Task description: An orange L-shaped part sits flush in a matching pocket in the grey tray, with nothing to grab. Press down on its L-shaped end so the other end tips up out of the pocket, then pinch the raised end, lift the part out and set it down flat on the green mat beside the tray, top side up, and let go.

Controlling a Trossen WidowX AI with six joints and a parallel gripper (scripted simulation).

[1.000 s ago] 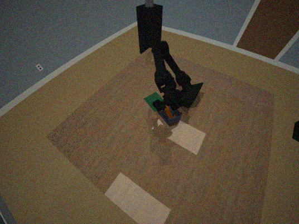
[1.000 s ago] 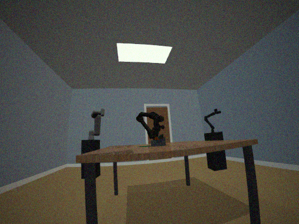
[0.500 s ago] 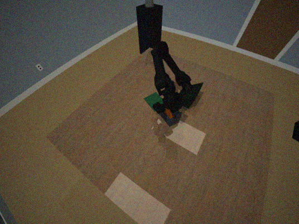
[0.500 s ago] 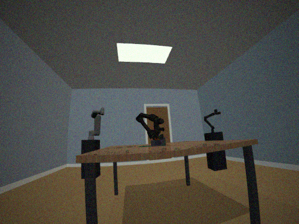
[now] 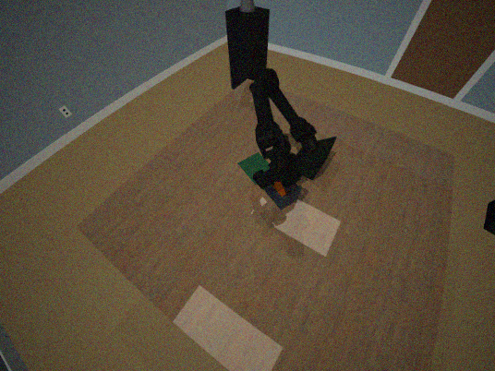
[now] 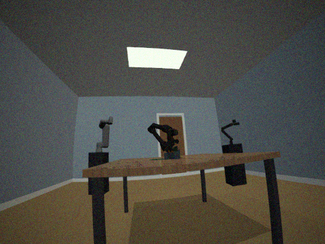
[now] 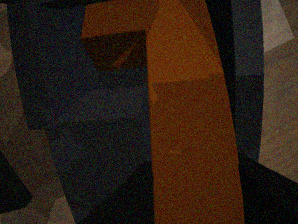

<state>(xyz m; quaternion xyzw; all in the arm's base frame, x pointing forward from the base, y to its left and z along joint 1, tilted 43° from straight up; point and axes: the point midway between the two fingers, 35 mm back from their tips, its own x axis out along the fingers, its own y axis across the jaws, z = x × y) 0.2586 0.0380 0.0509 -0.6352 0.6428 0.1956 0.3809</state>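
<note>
Right now the orange L-shaped part is 30 mm to the left of my gripper tip, 30 mm below it and 10 mm behind it. Round my gripper tip: green mat (140 mm to the right, 80 mm below, 50 mm behind).
</note>
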